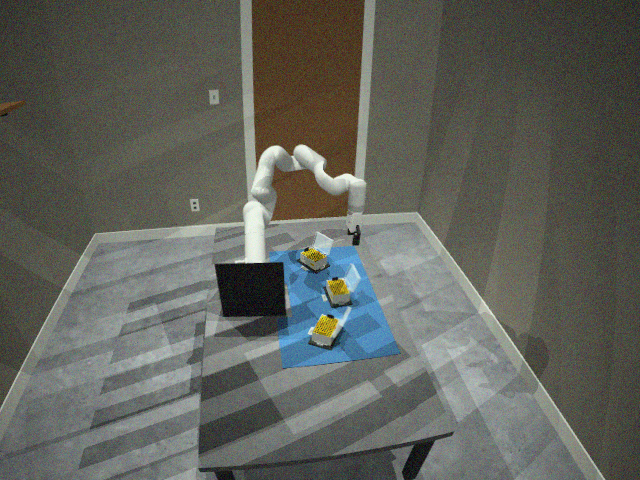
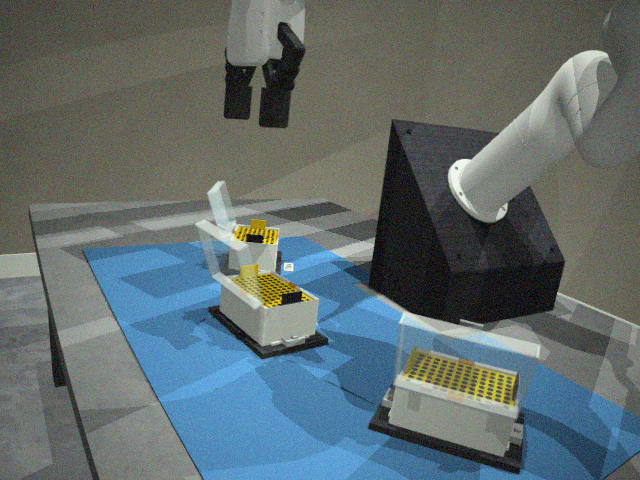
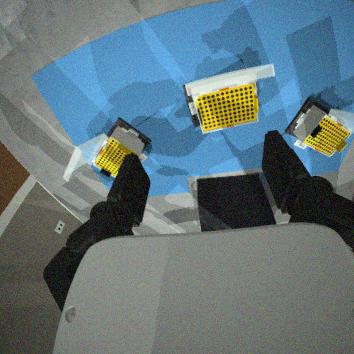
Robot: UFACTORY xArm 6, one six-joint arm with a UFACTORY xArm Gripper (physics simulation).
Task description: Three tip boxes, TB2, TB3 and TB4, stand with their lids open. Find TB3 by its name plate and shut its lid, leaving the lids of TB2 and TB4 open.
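The middle box, TB3, stands with its clear lid open and upright. TB2 is at the door end, with its lid open. TB4 is at the other end, with its lid open. The name plates cannot be read at this moment. My gripper is open and empty, high above the boxes, touching none.
The boxes stand on a blue mat on a grey table. The black slanted arm base stands beside the mat. A small white plate shows near TB4.
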